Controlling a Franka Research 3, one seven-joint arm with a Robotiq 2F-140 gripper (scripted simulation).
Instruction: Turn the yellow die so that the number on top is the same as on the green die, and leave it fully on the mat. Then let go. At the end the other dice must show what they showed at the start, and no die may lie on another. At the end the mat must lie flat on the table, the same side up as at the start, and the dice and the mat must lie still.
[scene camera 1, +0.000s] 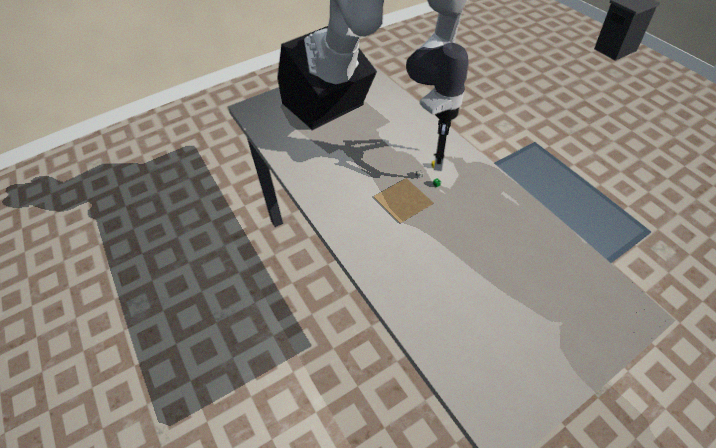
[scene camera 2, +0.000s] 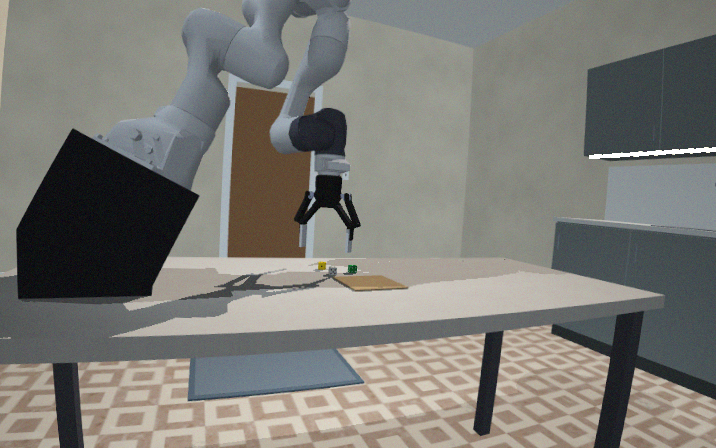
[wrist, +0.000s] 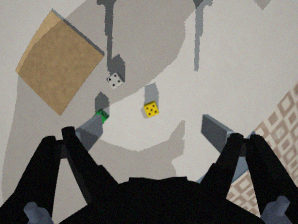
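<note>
There is a tan mat (scene camera 1: 403, 200) here, and I can see the mat (scene camera 2: 374, 282) (wrist: 57, 61) from elsewhere too. My own gripper (scene camera 2: 324, 249) is visible as well, and the wrist view shows me that gripper (wrist: 152, 124).
</note>
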